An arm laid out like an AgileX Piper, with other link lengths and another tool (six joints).
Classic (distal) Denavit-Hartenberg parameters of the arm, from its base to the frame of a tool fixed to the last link. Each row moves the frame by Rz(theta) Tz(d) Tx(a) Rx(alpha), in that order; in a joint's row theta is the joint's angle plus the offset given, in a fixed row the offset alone. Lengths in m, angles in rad.
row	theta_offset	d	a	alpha
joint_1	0	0.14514	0	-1.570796
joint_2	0.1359	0	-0.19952	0
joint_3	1.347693	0	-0.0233	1.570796
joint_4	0	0.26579	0	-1.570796
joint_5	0	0	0	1.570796
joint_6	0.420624	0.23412	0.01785	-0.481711
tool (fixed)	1.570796	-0.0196	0	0
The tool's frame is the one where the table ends.
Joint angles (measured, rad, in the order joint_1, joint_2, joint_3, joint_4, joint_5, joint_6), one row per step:
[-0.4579, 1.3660, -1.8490, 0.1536, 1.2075, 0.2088]
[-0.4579, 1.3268, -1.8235, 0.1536, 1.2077, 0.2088]
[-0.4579, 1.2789, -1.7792, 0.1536, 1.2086, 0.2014]
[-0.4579, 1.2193, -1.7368, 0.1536, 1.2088, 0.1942]
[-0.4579, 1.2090, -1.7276, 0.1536, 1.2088, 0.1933]
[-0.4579, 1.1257, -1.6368, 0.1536, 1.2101, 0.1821]
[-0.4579, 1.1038, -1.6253, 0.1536, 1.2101, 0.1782]
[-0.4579, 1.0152, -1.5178, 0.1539, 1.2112, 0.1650]
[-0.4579, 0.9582, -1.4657, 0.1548, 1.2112, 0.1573]
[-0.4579, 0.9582, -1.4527, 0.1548, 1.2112, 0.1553]
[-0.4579, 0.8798, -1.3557, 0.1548, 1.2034, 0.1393]
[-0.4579, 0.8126, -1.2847, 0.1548, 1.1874, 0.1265]
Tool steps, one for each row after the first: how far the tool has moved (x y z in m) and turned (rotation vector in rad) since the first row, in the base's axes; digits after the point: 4 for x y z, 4 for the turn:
[-0.0073, 0.0036, 0.0044, -0.0060, -0.0121, 0.0000]
[-0.0161, 0.0078, 0.0043, -0.0130, -0.0128, 0.0044]
[-0.0271, 0.0130, 0.0084, -0.0263, -0.0264, 0.0085]
[-0.0289, 0.0139, 0.0083, -0.0275, -0.0272, 0.0090]
[-0.0433, 0.0208, 0.0009, -0.0325, -0.0167, 0.0157]
[-0.0474, 0.0227, 0.0034, -0.0402, -0.0251, 0.0178]
[-0.0618, 0.0296, -0.0104, -0.0414, -0.0044, 0.0260]
[-0.0712, 0.0343, -0.0135, -0.0490, -0.0073, 0.0309]
[-0.0709, 0.0341, -0.0183, -0.0446, 0.0047, 0.0323]
[-0.0819, 0.0391, -0.0317, -0.0515, 0.0177, 0.0409]
[-0.0899, 0.0426, -0.0381, -0.0659, 0.0094, 0.0459]

